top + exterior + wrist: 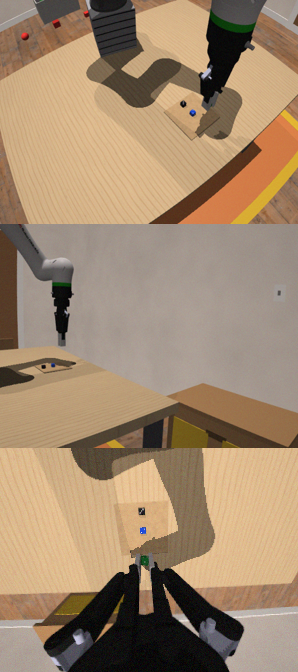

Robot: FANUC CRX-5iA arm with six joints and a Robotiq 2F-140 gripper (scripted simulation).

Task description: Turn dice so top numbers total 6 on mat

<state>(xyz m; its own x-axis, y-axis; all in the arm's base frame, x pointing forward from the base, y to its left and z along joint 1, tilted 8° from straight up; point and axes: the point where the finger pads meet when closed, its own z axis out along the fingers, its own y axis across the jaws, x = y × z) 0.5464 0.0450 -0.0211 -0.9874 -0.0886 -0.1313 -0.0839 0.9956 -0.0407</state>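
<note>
The blue die lies 5 cm behind my hand and 13 cm below it. From my hand the other things lie so: green die: 3 cm below; then tan mat: 5 cm behind, 14 cm below; then black die: 10 cm behind, 1 cm to the right, 13 cm below.
</note>
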